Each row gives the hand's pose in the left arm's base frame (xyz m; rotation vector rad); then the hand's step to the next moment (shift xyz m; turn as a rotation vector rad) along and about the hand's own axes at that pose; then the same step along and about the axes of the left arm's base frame.
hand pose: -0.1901 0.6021 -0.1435 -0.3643 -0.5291 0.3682
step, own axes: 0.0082 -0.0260 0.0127 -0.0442 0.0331 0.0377
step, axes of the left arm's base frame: 0.0060 -0.0161 0.0247 -0.0641 0.0190 -0.0023
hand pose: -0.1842 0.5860 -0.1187 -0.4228 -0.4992 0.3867
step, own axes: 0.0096 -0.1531 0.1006 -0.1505 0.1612 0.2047
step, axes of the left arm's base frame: -0.0073 -0.0955 0.1564 -0.2708 0.1277 0.0300
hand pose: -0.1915 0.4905 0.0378 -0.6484 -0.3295 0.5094
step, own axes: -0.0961 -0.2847 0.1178 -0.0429 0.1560 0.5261
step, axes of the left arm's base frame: -0.0334 -0.1890 0.2595 -0.3221 0.3397 0.2895
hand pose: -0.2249 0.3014 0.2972 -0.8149 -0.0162 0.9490
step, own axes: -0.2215 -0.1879 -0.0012 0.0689 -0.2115 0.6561
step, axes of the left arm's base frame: 0.0006 -0.2206 0.1889 -0.0376 0.3848 0.5749
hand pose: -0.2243 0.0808 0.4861 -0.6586 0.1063 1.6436
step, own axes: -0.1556 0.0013 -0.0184 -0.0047 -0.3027 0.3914
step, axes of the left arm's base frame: 0.0109 -0.1452 0.0578 0.1441 0.2240 0.4170
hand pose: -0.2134 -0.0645 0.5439 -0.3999 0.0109 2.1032
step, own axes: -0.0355 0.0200 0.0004 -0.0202 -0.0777 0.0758
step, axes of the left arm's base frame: 0.0006 -0.0400 0.0076 0.0531 0.0378 0.0891
